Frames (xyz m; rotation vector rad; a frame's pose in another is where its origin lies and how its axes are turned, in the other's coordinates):
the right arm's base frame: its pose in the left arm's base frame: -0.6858 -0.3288 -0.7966 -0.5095 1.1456 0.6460
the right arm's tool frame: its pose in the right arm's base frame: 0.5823 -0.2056 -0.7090 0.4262 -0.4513 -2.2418
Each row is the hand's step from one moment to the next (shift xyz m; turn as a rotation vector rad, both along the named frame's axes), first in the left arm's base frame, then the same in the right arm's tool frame.
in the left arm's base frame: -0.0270 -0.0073 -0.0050 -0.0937 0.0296 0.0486
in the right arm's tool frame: -0.0042 -0.0222 -0.0172 -0.0195 -0.1058 0.0210
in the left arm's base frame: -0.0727 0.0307 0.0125 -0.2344 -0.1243 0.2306
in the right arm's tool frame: -0.0355 -0.0715 0.0035 0.1680 -0.3087 0.0042
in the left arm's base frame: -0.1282 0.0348 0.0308 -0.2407 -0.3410 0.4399
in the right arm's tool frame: -0.0426 -0.1295 0.0001 0.4548 -0.4009 0.0125
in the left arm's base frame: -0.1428 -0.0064 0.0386 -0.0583 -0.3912 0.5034
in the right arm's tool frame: -0.0099 -0.1456 -0.0253 0.5775 -0.2623 0.0871
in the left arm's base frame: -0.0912 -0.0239 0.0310 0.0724 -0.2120 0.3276
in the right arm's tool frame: 0.0127 -0.0954 -0.0241 0.3713 -0.0714 0.1207
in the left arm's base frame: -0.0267 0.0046 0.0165 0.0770 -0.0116 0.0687
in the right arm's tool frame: -0.0010 -0.0312 0.0054 0.0683 0.0406 0.0669
